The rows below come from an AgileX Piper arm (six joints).
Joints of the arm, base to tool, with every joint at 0 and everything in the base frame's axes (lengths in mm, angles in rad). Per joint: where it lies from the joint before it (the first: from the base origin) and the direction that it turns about. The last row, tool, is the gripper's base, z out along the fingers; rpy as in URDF.
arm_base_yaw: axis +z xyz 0 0 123
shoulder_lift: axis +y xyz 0 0 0
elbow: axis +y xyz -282.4 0 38.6
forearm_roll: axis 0.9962 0 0.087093 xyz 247.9 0 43.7
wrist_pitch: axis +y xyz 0 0 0
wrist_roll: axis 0.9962 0 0.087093 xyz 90.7 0 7.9
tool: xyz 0 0 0 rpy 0 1.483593 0
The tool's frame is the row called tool.
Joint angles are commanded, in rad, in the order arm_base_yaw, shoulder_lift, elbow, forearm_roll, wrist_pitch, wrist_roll. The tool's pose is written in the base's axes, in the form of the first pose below.
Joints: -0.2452, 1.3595, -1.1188, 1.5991, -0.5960, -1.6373
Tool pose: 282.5 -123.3 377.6 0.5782 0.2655 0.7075 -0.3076
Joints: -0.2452, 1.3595, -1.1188, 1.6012, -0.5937, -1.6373
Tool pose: 282.6 -123.2 377.5 0.5784 0.2656 0.7080 -0.3061
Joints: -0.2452, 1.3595, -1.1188, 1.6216, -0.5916, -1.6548
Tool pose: 282.6 -123.0 376.5 0.5747 0.2663 0.7117 -0.3037
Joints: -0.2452, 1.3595, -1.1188, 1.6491, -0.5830, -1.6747
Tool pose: 283.0 -122.3 375.1 0.5714 0.2666 0.7169 -0.2974
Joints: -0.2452, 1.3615, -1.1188, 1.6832, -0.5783, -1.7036
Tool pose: 283.6 -121.9 372.8 0.5650 0.2670 0.7238 -0.2927
